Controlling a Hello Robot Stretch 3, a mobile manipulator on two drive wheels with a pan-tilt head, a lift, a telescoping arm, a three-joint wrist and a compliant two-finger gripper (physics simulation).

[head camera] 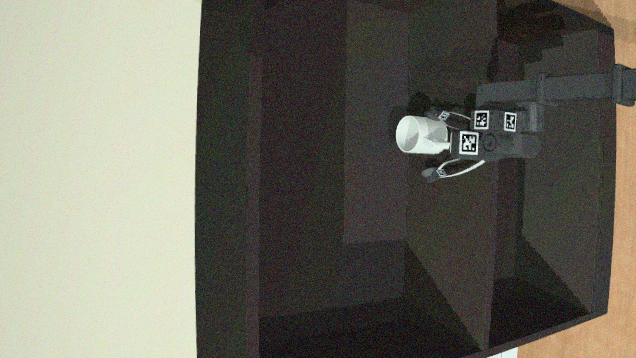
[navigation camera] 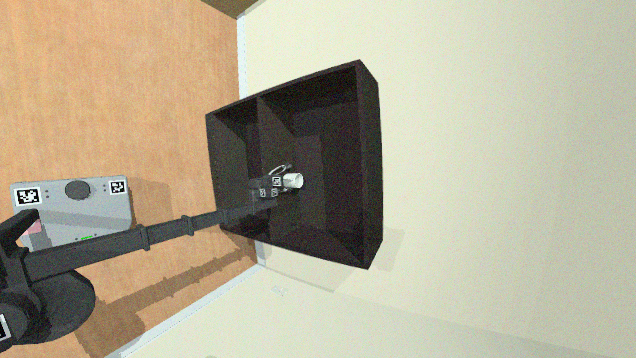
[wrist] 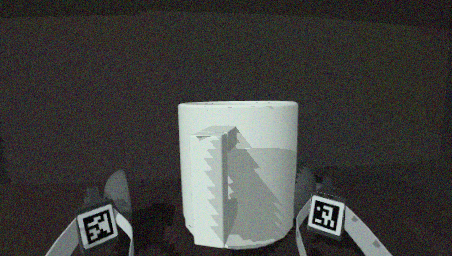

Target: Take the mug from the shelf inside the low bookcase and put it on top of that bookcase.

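Pixels of known places: robot's base at its link origin: [navigation camera: 78, 188].
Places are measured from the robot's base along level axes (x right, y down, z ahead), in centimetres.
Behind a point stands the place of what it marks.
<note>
The white mug [head camera: 421, 135] @(y -62.9, x 79.4, z -3.5 cm) [navigation camera: 294, 180] @(y -62.9, x 79.8, z -3.2 cm) [wrist: 260, 125] stands upright on the middle shelf [head camera: 450, 225] @(y -54.8, x 77.0, z 15.6 cm) [navigation camera: 276, 142] @(y -54.8, x 76.0, z 17.5 cm) inside the dark low bookcase [head camera: 254, 200] @(y -104.8, x 66.4, z 7.9 cm) [navigation camera: 370, 150] @(y -106.0, x 72.0, z 9.7 cm). Its handle faces my gripper. My gripper [head camera: 432, 144] @(y -57.0, x 84.3, z -1.8 cm) [navigation camera: 290, 178] @(y -57.0, x 84.3, z -1.8 cm) [wrist: 212, 186] @(y -57.0, x 84.3, z -1.8 cm) is open, with one finger on each side of the mug. In the wrist view a gap shows between the left finger and the mug. The right finger is very close to the mug's right side; whether it touches cannot be told. The bookcase's top board is at the left of the head view.
The telescoping arm [head camera: 575, 89] @(y -68.4, x 40.9, z -10.1 cm) [navigation camera: 167, 234] @(y -68.8, x 16.5, z -11.0 cm) reaches into the bookcase from the front. The lower compartment [head camera: 555, 200] @(y -10.0, x 79.4, z 11.3 cm) is below the shelf. A pale wall [head camera: 100, 175] @(y -123.7, x 97.2, z 7.0 cm) [navigation camera: 500, 150] @(y -156.3, x 97.2, z 8.9 cm) stands behind the bookcase. The robot's base [navigation camera: 100, 200] @(y -16.0, x 6.5, z -5.0 cm) is on the wooden floor [navigation camera: 125, 75] @(y 0.0, x 20.3, z 56.1 cm).
</note>
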